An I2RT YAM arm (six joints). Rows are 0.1 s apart.
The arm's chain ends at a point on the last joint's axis. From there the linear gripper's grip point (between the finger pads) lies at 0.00 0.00 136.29 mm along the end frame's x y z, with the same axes.
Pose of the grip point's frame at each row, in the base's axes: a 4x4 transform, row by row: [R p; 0 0 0 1], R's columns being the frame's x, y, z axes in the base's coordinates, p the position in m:
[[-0.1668 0.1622 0.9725 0.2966], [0.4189 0.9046 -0.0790 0.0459], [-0.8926 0.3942 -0.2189 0.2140], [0 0 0 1]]
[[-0.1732 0.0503 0.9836 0.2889], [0.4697 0.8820 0.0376 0.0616], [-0.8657 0.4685 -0.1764 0.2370], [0 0 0 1]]
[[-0.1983 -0.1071 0.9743 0.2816], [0.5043 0.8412 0.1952 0.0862], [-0.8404 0.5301 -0.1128 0.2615], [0 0 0 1]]
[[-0.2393 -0.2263 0.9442 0.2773], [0.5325 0.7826 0.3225 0.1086], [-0.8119 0.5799 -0.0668 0.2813], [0 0 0 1]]
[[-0.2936 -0.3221 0.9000 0.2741], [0.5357 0.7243 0.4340 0.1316], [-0.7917 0.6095 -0.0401 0.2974], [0 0 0 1]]
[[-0.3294 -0.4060 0.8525 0.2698], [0.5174 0.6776 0.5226 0.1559], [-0.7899 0.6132 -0.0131 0.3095], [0 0 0 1]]
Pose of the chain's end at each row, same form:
[[-0.1668 0.1622 0.9725 0.1641], [0.4189 0.9046 -0.0790 0.0567], [-0.8926 0.3942 -0.2189 0.2438], [0 0 0 1]]
[[-0.1732 0.0503 0.9836 0.1548], [0.4697 0.8820 0.0376 0.0565], [-0.8657 0.4685 -0.1764 0.2610], [0 0 0 1]]
[[-0.1983 -0.1071 0.9743 0.1488], [0.5043 0.8412 0.1952 0.0596], [-0.8404 0.5301 -0.1128 0.2769], [0 0 0 1]]
[[-0.2393 -0.2263 0.9442 0.1486], [0.5325 0.7826 0.3225 0.0646], [-0.8119 0.5799 -0.0668 0.2904], [0 0 0 1]]
[[-0.2936 -0.3221 0.9000 0.1514], [0.5357 0.7243 0.4340 0.0725], [-0.7917 0.6095 -0.0401 0.3029], [0 0 0 1]]
[[-0.3294 -0.4060 0.8525 0.1536], [0.5174 0.6776 0.5226 0.0847], [-0.7899 0.6132 -0.0131 0.3113], [0 0 0 1]]

